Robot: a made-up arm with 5 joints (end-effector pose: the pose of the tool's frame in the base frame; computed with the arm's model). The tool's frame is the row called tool. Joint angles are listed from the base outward.
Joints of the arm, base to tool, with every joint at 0 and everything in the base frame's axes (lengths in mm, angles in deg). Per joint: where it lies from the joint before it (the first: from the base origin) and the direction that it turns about. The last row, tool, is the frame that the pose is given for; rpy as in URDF.
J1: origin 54.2 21.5 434.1 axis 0 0 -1
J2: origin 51.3 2.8 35.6 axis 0 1 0
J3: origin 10.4 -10.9 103.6 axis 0 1 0
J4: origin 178.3 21.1 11.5 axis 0 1 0
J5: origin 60.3 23.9 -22 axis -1 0 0
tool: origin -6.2 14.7 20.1 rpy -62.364 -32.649 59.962
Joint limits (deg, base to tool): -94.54..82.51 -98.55..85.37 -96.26..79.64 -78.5..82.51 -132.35..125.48
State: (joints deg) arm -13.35 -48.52 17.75 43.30 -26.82
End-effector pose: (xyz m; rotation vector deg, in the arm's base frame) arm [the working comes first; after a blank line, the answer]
Working (the frame after each row of the table, in the pose's form):
after J1: 0.0542 0.0215 0.4341 0.00 0.00 13.35
after J2: 0.1035 0.0361 0.4697 5.65 -48.29 12.54
after J3: 0.0372 0.0091 0.5461 3.58 -30.63 13.03
after J4: 0.1756 0.0637 0.6472 -1.46 12.47 13.30
after J5: 0.2227 0.0994 0.6127 25.13 15.34 10.12

0.2211 0.1032 0.6380 -6.21 -51.13 34.22
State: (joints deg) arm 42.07 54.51 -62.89 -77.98 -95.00
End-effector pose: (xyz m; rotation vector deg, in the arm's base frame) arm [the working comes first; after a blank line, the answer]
Working (the frame after each row of the table, in the pose's form):
after J1: 0.0542 0.0215 0.4341 0.00 0.00 -42.07
after J2: 0.0942 -0.0108 0.4697 19.98 51.96 -38.79
after J3: 0.1540 -0.0795 0.5214 -3.08 -8.00 -41.99
after J4: 0.2978 -0.1809 0.5587 -31.59 -82.13 -33.66
after J5: 0.3329 -0.1804 0.6175 43.88 -81.58 38.42

0.3088 -0.1873 0.6122 3.33 -152.09 10.30
